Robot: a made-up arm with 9 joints. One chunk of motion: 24 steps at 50 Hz.
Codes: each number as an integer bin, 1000 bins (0 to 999) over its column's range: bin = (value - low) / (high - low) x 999, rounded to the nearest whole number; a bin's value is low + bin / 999 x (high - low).
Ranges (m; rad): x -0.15..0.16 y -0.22..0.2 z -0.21..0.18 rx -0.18..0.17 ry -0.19..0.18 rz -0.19..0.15
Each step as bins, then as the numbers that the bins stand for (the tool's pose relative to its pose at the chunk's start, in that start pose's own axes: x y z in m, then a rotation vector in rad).
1 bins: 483 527 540 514 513 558
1 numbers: -0.0001 0.0016 0.0008 0.0001 0.0000 -0.0001
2 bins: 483 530 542 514 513 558
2 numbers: -0.0001 0.0028 0.0016 0.0001 0.0000 -0.0001
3 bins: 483 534 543 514 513 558
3 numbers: -0.0001 0.0045 0.0020 0.0001 0.0000 -0.0001
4 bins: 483 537 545 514 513 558
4 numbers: -0.0001 0.0058 0.0028 0.0001 0.0000 -0.0001
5 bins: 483 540 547 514 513 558
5 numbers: -0.0001 0.0070 0.0035 0.0001 0.0000 -0.0001
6 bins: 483 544 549 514 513 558
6 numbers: -0.0001 0.0087 0.0043 0.0001 0.0000 -0.0001
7 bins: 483 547 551 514 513 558
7 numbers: -0.0001 0.0100 0.0051 0.0001 0.0000 -0.0001
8 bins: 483 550 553 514 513 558
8 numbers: -0.0001 0.0112 0.0059 0.0001 0.0000 -0.0001
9 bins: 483 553 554 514 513 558
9 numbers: -0.0001 0.0125 0.0063 0.0001 0.0000 -0.0001
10 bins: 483 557 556 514 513 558
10 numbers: -0.0001 0.0142 0.0071 0.0001 0.0000 -0.0001
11 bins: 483 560 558 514 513 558
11 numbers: -0.0001 0.0154 0.0078 0.0001 0.0000 -0.0001
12 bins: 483 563 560 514 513 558
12 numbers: -0.0001 0.0167 0.0086 0.0001 0.0000 -0.0001
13 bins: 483 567 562 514 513 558
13 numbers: -0.0001 0.0184 0.0094 0.0001 0.0000 -0.0001
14 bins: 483 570 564 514 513 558
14 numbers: -0.0001 0.0196 0.0102 0.0001 0.0000 -0.0001
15 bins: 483 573 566 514 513 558
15 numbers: -0.0001 0.0209 0.0110 0.0001 0.0000 -0.0001
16 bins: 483 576 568 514 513 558
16 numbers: -0.0001 0.0222 0.0117 0.0001 0.0000 -0.0001
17 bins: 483 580 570 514 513 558
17 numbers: -0.0001 0.0238 0.0125 0.0001 0.0000 -0.0001
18 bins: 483 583 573 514 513 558
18 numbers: -0.0001 0.0251 0.0137 0.0001 0.0000 -0.0001
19 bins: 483 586 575 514 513 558
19 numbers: -0.0001 0.0264 0.0145 0.0001 0.0000 -0.0001
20 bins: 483 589 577 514 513 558
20 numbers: -0.0001 0.0276 0.0153 0.0001 0.0000 -0.0001
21 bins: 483 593 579 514 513 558
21 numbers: -0.0001 0.0293 0.0160 0.0001 0.0000 -0.0001
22 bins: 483 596 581 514 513 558
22 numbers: -0.0001 0.0306 0.0168 0.0001 0.0000 -0.0001
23 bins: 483 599 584 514 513 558
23 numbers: -0.0001 0.0318 0.0180 0.0001 0.0000 -0.0001
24 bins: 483 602 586 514 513 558
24 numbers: -0.0001 0.0331 0.0188 0.0001 0.0000 -0.0001
